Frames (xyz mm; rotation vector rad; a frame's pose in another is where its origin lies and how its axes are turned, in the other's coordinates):
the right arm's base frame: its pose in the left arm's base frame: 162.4 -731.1 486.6 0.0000 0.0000 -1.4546
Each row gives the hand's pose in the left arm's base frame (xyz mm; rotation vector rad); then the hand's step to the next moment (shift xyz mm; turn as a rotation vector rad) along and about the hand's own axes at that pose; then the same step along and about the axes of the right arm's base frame.
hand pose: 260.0 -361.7 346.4 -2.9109 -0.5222 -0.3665
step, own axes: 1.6 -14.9 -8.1 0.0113 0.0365 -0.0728
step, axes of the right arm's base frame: -13.3 -4.1 9.9 0.0454 0.0028 0.0685
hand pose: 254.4 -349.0 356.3 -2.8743 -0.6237 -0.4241
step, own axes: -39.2 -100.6 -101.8 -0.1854 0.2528 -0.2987
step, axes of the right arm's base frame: -64.2 -94.7 94.6 0.3470 -0.1663 0.1986
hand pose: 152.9 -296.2 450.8 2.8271 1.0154 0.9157
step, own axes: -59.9 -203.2 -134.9 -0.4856 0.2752 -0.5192
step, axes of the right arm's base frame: -126.1 -213.1 42.0 0.5458 -0.4807 0.2284
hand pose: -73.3 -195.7 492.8 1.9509 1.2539 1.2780
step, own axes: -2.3 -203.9 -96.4 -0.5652 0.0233 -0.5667
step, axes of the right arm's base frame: -103.3 -162.7 -117.2 0.4861 -0.6361 0.0178
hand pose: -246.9 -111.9 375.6 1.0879 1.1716 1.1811
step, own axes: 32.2 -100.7 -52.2 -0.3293 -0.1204 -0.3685
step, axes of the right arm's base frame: -28.9 -39.3 -107.3 0.2909 -0.3977 -0.1260
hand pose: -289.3 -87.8 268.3 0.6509 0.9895 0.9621
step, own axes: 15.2 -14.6 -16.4 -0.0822 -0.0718 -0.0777
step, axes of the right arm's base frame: -8.3 -5.2 -24.8 0.0949 -0.0735 -0.0595
